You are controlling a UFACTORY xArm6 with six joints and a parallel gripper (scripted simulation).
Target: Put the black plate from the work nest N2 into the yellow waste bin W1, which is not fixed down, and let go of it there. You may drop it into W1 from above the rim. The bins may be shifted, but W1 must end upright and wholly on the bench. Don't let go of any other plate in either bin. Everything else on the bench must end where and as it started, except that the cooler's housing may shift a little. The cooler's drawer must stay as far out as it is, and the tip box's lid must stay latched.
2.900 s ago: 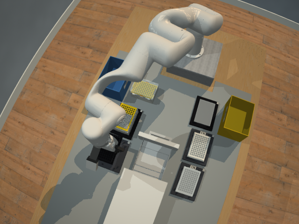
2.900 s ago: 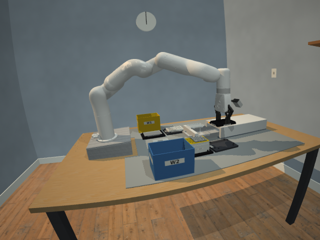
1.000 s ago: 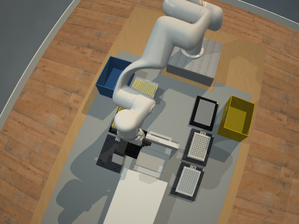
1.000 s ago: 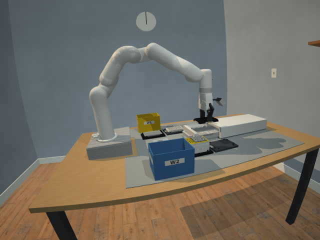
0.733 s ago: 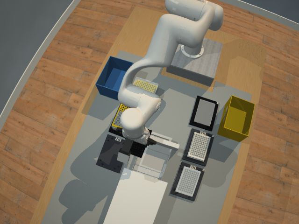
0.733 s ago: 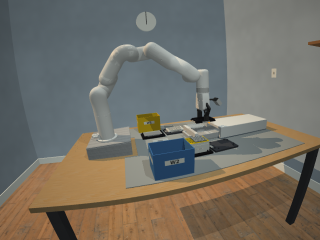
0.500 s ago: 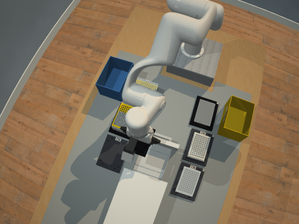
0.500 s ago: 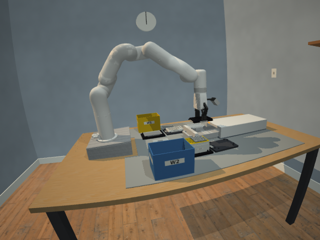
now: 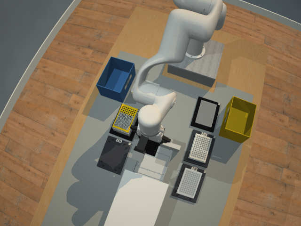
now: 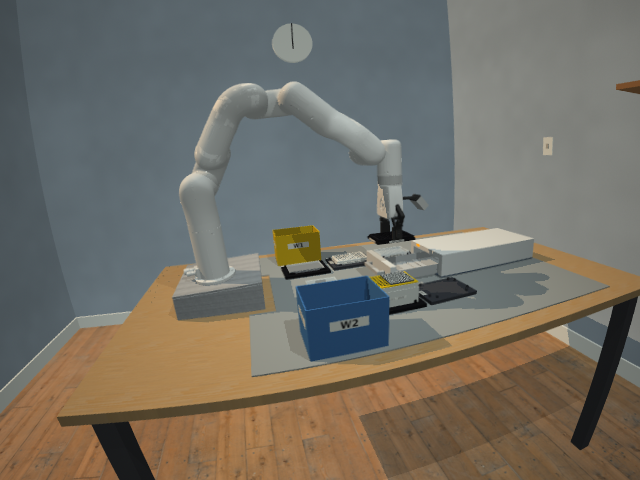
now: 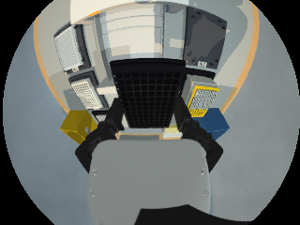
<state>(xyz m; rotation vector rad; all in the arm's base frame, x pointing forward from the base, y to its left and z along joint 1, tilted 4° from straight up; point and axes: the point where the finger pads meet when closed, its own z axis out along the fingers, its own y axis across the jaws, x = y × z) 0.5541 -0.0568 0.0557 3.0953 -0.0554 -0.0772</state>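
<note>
Right now my hand is 24 cm past the yellow waste bin W1, 37 cm to the right of it and 12 cm above it. From my hand the other things lie so: yellow-topped tip box: 8 cm behind, 16 cm to the right, 10 cm below; black plate: 1 cm below; cooler drawer: 11 cm ahead, 4 cm to the left, 14 cm below.
</note>
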